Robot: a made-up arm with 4 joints.
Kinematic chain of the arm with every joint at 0, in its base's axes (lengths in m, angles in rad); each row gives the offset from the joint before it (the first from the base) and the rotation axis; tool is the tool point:
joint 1: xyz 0 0 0.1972 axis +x
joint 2: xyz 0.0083 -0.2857 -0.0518 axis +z
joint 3: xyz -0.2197 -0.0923 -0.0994 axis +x
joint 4: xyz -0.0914 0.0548 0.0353 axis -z
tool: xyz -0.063 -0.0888 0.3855
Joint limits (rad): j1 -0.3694..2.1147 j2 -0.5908..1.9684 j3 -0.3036..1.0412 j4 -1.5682..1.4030
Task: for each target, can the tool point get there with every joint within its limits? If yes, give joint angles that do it. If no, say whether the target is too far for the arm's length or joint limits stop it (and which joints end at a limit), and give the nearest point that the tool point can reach.
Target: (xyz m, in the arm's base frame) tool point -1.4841 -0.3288 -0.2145
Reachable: no: too far | nearest point -0.5837 -0.2712 -0.1424 | short by 0.905 m
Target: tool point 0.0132 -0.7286 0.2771
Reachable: yes | joints 0.2431 1.0040 0.1856 -0.3794
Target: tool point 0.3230 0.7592 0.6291
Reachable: no: joint limits stop it (at a limit: joint 1, joint 2, joint 3, joint 4) | nearest point -0.2586 0.1269 0.3838 | short by 0.893 m
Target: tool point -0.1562 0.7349 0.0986
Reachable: no: joint limits stop it (at a limit: joint 1, joint 3) | nearest point -0.3641 0.3393 -0.4050 | short by 0.673 m
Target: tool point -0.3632 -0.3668 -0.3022
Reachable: yes | joints 1.3245 0.0661 0.3682 0.1899
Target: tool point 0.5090 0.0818 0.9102
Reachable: no: joint limits stop it (at a limit: joint 1, joint 2, joint 4) | nearest point 0.3488 -0.2759 0.5480 | short by 0.534 m
